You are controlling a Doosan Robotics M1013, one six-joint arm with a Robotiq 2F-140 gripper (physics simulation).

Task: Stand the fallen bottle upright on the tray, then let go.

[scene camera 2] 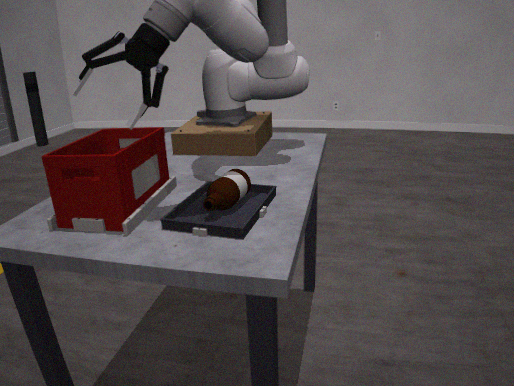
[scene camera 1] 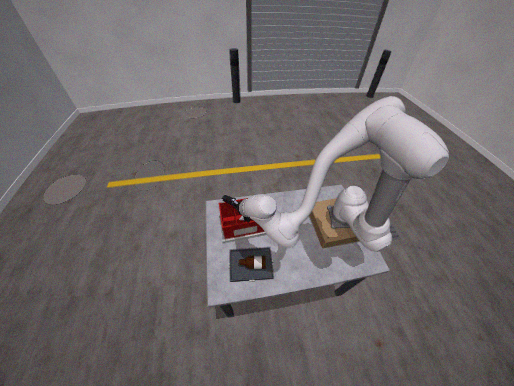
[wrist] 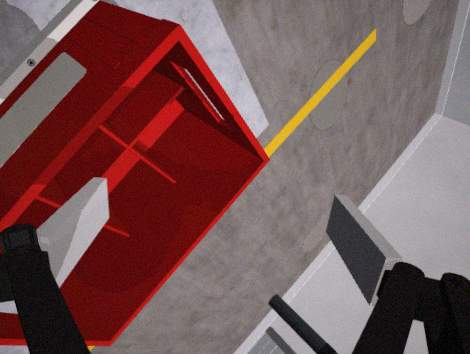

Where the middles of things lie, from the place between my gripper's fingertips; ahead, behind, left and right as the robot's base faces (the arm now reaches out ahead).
Now: the pale rail (scene camera 2: 144,210) 24 cm below my hand, 8 cm behind it and 4 cm to the left of it. The rest, counted from my hand: brown bottle (scene camera 2: 222,194): 22 cm to the left, 21 cm below, 13 cm behind.
